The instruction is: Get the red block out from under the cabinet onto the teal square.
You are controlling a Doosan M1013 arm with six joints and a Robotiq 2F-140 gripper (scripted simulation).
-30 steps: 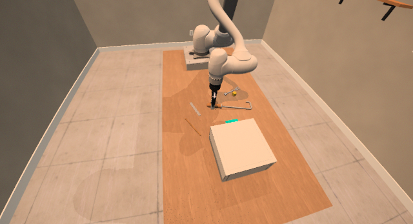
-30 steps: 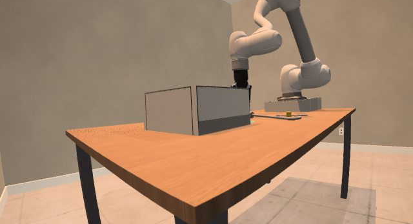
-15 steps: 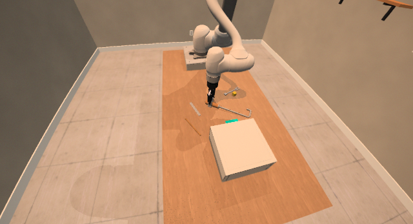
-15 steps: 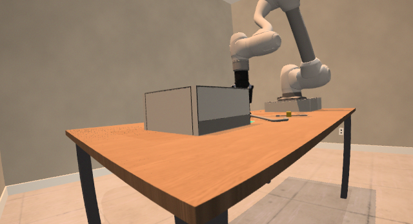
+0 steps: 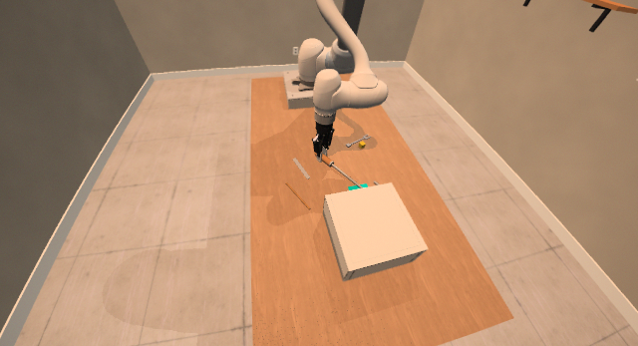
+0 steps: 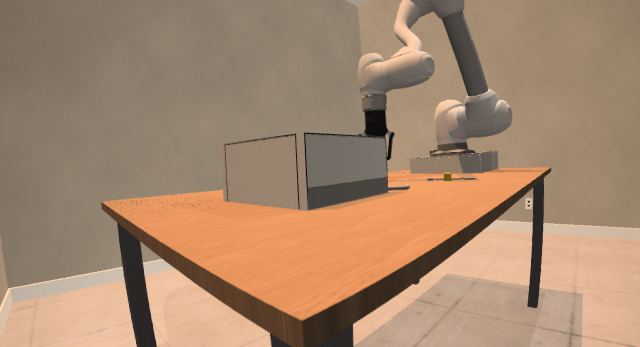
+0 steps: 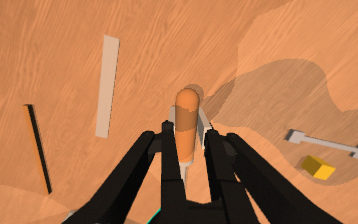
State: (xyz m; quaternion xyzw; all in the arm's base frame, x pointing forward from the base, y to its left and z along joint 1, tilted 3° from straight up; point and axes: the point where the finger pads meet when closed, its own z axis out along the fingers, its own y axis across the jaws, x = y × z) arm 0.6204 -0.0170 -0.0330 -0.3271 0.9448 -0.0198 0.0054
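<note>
My hand is 23 cm short of the teal square, 15 cm to the right of it and 4 cm above it. Also, from my hand: flat grey strip (5 cm ahead, 11 cm to the right, 4 cm below); then yellow cube (8 cm behind, 23 cm to the left, 3 cm below); then screwdriver (9 cm ahead, 12 cm to the left, 2 cm below).
</note>
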